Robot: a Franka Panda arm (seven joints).
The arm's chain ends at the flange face. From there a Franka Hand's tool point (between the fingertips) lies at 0.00 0.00 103.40 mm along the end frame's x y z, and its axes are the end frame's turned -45 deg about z.
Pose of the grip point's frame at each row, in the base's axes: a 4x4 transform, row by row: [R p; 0 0 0 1], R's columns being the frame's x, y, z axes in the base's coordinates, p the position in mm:
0.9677, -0.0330, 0.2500, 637.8; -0.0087, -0.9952, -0.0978, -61.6; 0.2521, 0.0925, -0.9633, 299.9; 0, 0, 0, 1
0.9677, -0.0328, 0.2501, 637.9; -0.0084, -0.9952, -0.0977, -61.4; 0.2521, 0.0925, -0.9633, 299.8; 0, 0, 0, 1
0.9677, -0.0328, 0.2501, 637.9; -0.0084, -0.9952, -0.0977, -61.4; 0.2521, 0.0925, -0.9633, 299.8; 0, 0, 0, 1
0.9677, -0.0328, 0.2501, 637.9; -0.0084, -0.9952, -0.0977, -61.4; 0.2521, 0.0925, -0.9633, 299.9; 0, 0, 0, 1
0.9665, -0.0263, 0.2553, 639.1; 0.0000, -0.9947, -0.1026, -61.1; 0.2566, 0.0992, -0.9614, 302.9; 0, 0, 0, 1
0.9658, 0.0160, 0.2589, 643.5; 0.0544, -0.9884, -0.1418, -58.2; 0.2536, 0.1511, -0.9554, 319.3; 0, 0, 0, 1
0.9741, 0.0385, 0.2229, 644.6; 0.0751, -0.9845, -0.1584, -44.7; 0.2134, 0.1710, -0.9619, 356.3; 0, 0, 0, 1
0.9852, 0.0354, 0.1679, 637.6; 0.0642, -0.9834, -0.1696, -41.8; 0.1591, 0.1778, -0.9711, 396.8; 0, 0, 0, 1
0.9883, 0.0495, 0.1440, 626.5; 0.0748, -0.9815, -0.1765, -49.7; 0.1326, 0.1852, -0.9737, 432.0; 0, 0, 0, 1
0.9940, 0.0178, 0.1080, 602.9; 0.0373, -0.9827, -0.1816, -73.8; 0.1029, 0.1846, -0.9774, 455.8; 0, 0, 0, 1
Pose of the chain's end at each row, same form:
0.6609, -0.7076, 0.2500, 611.9; -0.7099, -0.6976, -0.0978, -51.5; 0.2437, -0.1129, -0.9633, 399.5; 0, 0, 0, 1
0.6611, -0.7075, 0.2501, 612.0; -0.7097, -0.6978, -0.0977, -51.3; 0.2437, -0.1129, -0.9633, 399.4; 0, 0, 0, 1
0.6611, -0.7075, 0.2501, 612.0; -0.7097, -0.6978, -0.0977, -51.3; 0.2437, -0.1129, -0.9633, 399.4; 0, 0, 0, 1
0.6611, -0.7075, 0.2501, 612.0; -0.7097, -0.6978, -0.0977, -51.3; 0.2437, -0.1129, -0.9633, 399.5; 0, 0, 0, 1
0.6648, -0.7020, 0.2553, 612.7; -0.7034, -0.7034, -0.1026, -50.5; 0.2516, -0.1113, -0.9614, 402.3; 0, 0, 0, 1
0.6942, -0.6716, 0.2589, 616.7; -0.6604, -0.7374, -0.1418, -43.5; 0.2862, -0.0725, -0.9554, 418.1; 0, 0, 0, 1
0.7160, -0.6616, 0.2229, 621.6; -0.6430, -0.7493, -0.1584, -28.3; 0.2718, -0.0300, -0.9619, 455.8; 0, 0, 0, 1
0.7217, -0.6716, 0.1679, 620.2; -0.6500, -0.7408, -0.1696, -24.3; 0.2382, 0.0132, -0.9711, 497.2; 0, 0, 0, 1
0.7338, -0.6638, 0.1440, 611.6; -0.6411, -0.7469, -0.1765, -31.4; 0.2247, 0.0372, -0.9737, 532.7; 0, 0, 0, 1
0.7155, -0.6903, 0.1080, 591.7; -0.6685, -0.7212, -0.1816, -55.0; 0.2033, 0.0578, -0.9774, 556.9; 0, 0, 0, 1

